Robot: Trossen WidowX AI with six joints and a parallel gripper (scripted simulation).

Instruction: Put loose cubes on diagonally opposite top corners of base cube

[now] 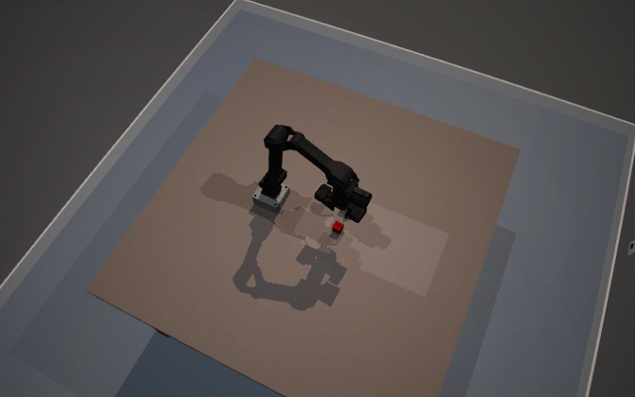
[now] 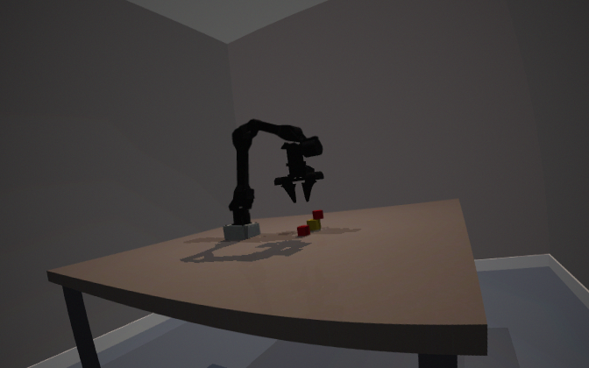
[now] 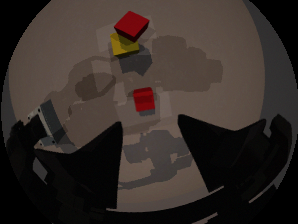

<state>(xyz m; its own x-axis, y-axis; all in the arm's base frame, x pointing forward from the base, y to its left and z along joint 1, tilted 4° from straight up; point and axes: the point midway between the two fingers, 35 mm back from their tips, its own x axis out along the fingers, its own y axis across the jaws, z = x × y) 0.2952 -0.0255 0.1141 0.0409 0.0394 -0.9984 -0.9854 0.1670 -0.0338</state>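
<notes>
Right now my gripper tip is 10 mm past the yellow base cube, 100 mm to the right of it and 100 mm above it.
</notes>
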